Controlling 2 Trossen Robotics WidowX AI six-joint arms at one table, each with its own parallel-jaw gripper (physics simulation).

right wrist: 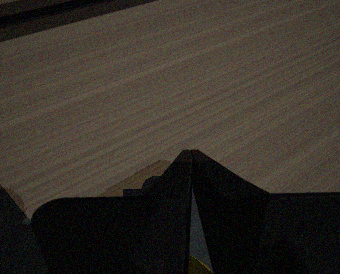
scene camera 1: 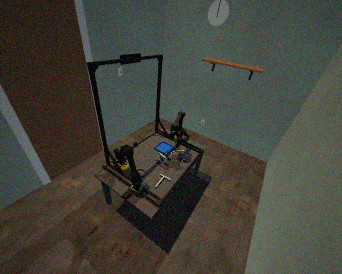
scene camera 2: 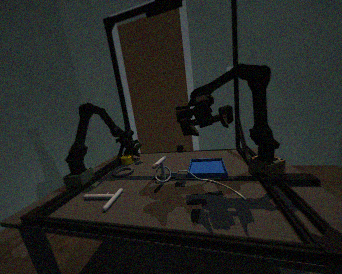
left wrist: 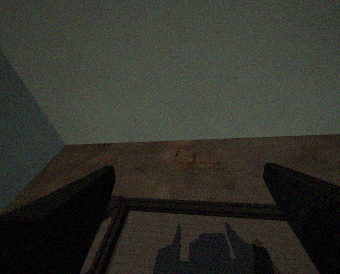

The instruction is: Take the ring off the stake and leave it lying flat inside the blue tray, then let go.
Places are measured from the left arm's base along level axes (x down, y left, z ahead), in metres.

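Where they show: left gripper, between the fingertips: (scene camera 1: 188,139) (scene camera 2: 212,130) (left wrist: 188,171); right gripper, between the fingertips: (right wrist: 190,157) (scene camera 1: 123,162) (scene camera 2: 139,156); left arm's base, origin of its link: (scene camera 2: 265,159); right arm's base, origin of its link: (scene camera 1: 137,186) (scene camera 2: 78,172).
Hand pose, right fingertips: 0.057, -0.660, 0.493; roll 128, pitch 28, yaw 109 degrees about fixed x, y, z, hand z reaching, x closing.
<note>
Each offset is from my right fingertips to the centre of the thing, as dx, dy, dz. "spot": to the spot under its first point.
A pale stake with a crosswise top {-0.010, +0.433, -0.052} (scene camera 2: 160,161) stands mid-table in scene camera 2. A pale ring {spot: -0.008, +0.453, -0.092} (scene camera 2: 170,175) shows at its post; exactly how it rests there is too small to tell. The blue tray {+0.004, +0.460, -0.306} (scene camera 2: 207,175) (scene camera 1: 164,148) is to the right of the stake in scene camera 2, with no ring visible in it. My left gripper (scene camera 2: 206,121) (scene camera 1: 184,137) (left wrist: 188,171) is open and empty, high above the table. My right gripper (scene camera 2: 137,149) (right wrist: 190,157) is shut and empty, low at the far left of the table in scene camera 2, away from the stake.
A yellow object {-0.010, +0.034, +0.095} (scene camera 2: 127,160) (scene camera 1: 125,167) (right wrist: 199,265) sits close by the right gripper. A grey ring-shaped thing {+0.007, +0.209, +0.131} (scene camera 2: 122,172) lies flat left of the stake. White rods in a T {+0.005, +0.436, +0.247} (scene camera 2: 113,199) (scene camera 1: 164,178) lie nearer the front. A thin pale cord {spot: +0.012, +0.600, -0.253} (scene camera 2: 215,183) curves past the tray's front.
</note>
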